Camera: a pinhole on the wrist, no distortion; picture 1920 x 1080 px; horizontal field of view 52.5 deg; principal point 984.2 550.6 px. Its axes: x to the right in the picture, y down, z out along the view. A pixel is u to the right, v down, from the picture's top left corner.
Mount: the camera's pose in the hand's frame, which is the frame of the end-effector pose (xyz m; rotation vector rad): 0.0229 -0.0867 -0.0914 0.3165 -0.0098 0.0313
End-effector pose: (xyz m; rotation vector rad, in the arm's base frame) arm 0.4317 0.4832 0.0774 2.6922 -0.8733 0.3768
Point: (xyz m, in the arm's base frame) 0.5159 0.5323 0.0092
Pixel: 935.8 984.0
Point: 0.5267 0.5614 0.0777
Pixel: 1225.5 428.4
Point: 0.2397 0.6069 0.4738
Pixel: behind the camera
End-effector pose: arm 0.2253 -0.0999 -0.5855 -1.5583 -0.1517 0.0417
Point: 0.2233 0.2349 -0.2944
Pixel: 1138.8 308.3
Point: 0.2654 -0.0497 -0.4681
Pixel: 1440.3 775.7
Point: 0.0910 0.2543 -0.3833
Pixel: 595.4 685.9
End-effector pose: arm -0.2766 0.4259 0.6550 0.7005 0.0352 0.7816
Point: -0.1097 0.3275 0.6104
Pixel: 1227.1 107.2
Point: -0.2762 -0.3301 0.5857
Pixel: outside the picture
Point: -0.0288 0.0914 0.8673
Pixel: 936.2 753.5
